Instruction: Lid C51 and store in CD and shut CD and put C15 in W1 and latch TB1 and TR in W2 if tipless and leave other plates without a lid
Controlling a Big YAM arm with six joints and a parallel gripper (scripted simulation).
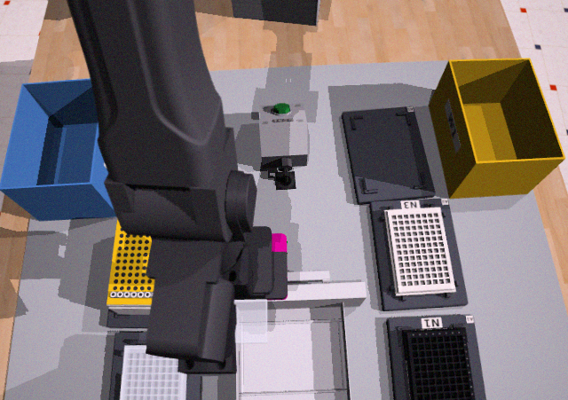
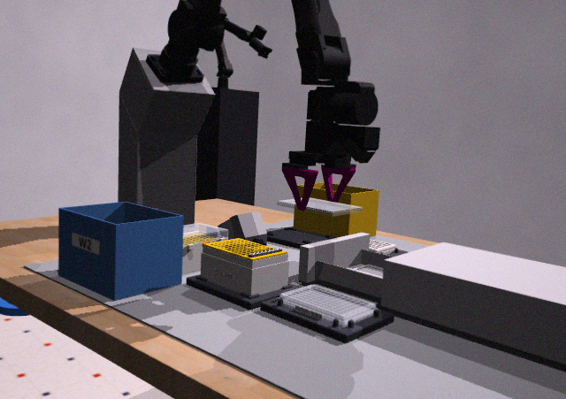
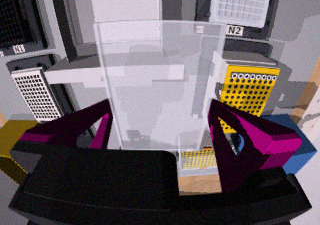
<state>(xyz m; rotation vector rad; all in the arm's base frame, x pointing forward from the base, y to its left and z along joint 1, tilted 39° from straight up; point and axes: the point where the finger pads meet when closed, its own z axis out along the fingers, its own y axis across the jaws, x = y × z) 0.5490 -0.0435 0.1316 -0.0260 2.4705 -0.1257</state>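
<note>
My hand is 120 mm short of the clear plate, 110 mm to the left of it and 130 mm above it. The rest, counted from my hand: tip rack TR (60 mm behind, 130 mm to the right, 90 mm below); then plate lid (right at my hand); then cooler drawer (110 mm ahead, 70 mm to the left, 120 mm below).
</note>
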